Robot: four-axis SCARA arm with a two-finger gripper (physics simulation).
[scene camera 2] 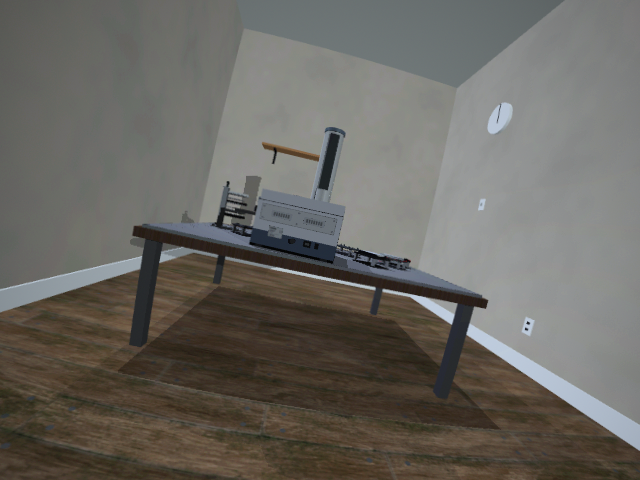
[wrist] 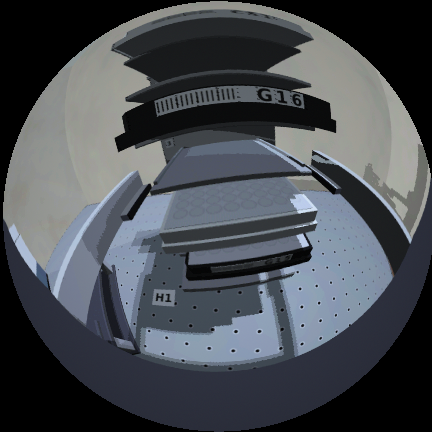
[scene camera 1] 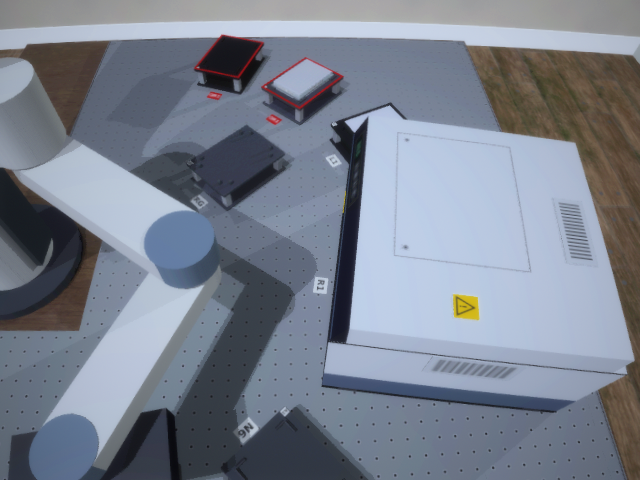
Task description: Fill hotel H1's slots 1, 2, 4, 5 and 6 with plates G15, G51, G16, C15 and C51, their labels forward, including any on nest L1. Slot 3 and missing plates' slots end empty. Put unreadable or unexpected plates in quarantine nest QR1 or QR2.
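Pixels of known places: gripper, fingertip midpoint: point(scene camera 2: 235, 209) point(wrist: 229, 161); arm's base, origin of the base link: point(scene camera 1: 19, 261).
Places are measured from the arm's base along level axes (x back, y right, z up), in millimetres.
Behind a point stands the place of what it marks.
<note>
Hotel H1 point(wrist: 200, 137) {x -367, y 596, z 158 mm} point(scene camera 2: 223, 204) {x -417, y 597, z 155 mm} stands ahead of the wrist camera. Plate G16 point(wrist: 225, 117) is in an upper slot, label forward. Below it is a bare shelf point(wrist: 230, 167) {x -328, y 507, z 149 mm} near the mark 3. Under that lies a pale grey plate point(wrist: 240, 227) {x -323, y 476, z 132 mm} with no readable label on its front edge. Plate G15 point(wrist: 250, 263) {x -317, y 473, z 104 mm} is lowest, its label forward but blurred here. Partly cut-off lettering shows at the top. My gripper point(wrist: 229, 161) {x -331, y 539, z 142 mm} is open and empty, its fingers wide apart at either side of the hotel front. The gripper is not discernible in the scene views.
A pale plate point(scene camera 1: 303, 80) {x -560, y -436, z 77 mm} lies on one red-rimmed nest point(scene camera 1: 295, 102) {x -540, y -373, z 63 mm}; the other red-rimmed nest point(scene camera 1: 230, 56) {x -378, y -557, z 63 mm} shows a black top. Nest L1 point(scene camera 1: 337, 130) {x -630, y -280, z 63 mm}, partly hidden, bears a white surface. Nest RG point(scene camera 1: 237, 160) {x -421, y -193, z 63 mm}, nest N6 point(scene camera 1: 305, 446) {x -544, y 348, z 63 mm} and a large white machine point(scene camera 1: 460, 206) {x -761, y 83, z 256 mm} point(scene camera 2: 297, 222) {x -976, y 134, z 147 mm} stand on the table.
</note>
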